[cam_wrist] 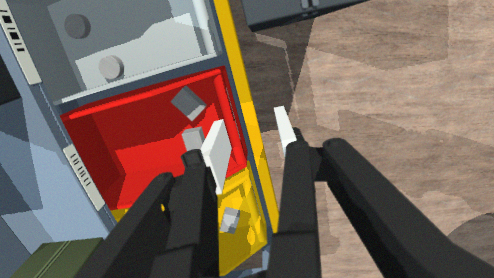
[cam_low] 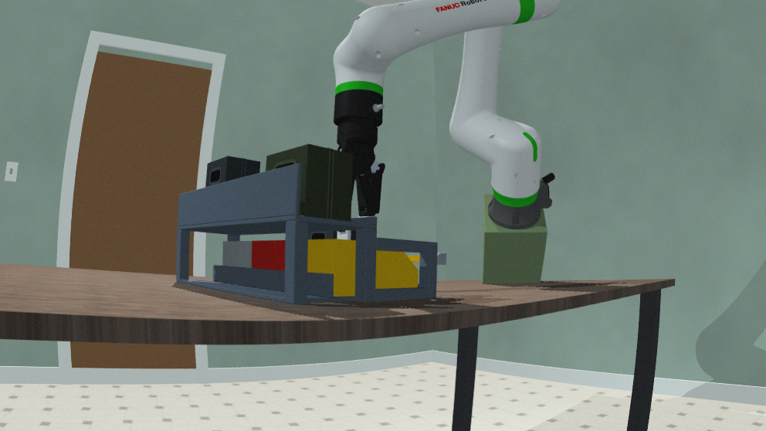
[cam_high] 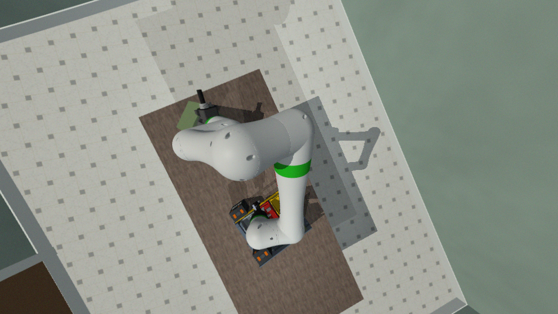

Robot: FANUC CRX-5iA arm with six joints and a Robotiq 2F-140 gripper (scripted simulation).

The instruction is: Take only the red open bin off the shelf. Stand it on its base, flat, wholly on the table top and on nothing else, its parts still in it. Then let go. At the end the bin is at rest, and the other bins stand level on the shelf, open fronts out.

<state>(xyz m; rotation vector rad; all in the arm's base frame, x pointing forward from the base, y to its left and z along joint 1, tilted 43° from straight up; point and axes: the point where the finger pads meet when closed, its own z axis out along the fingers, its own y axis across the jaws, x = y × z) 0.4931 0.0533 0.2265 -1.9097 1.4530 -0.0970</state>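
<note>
The thin yellow bar is 4 cm below my hand. From my hand the other things lie so: red open bin: 9 cm ahead, 6 cm below, 4 cm to the left; then grey bin: 14 cm ahead, 6 cm to the right, 6 cm below; then yellow bin: 14 cm to the left, 6 cm below, 5 cm ahead.
</note>
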